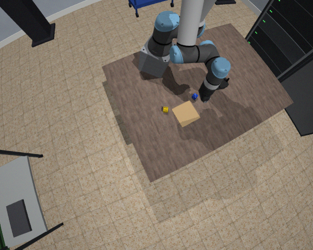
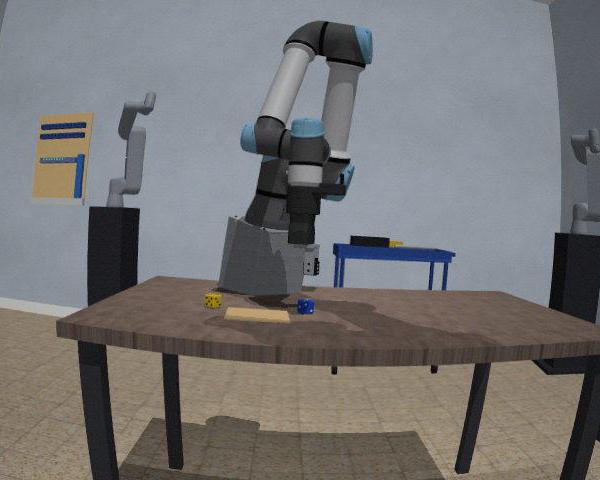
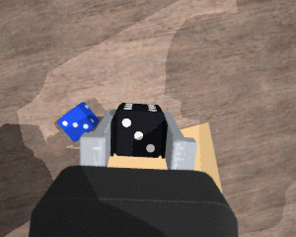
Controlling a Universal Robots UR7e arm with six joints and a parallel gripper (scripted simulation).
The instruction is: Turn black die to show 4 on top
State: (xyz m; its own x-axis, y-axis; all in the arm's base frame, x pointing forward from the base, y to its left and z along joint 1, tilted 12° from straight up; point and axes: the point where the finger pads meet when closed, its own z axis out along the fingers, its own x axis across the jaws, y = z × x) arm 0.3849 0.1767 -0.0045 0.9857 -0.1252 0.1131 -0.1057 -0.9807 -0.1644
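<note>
Now: hand 30 mm short of the tan mat, 110 mm to the left of it and 120 mm above it. Also, from my hand: blue die: 70 mm behind, 20 mm to the right, 100 mm below; black die: right at my hand; yellow die: 30 mm behind, 230 mm to the right, 100 mm below.
</note>
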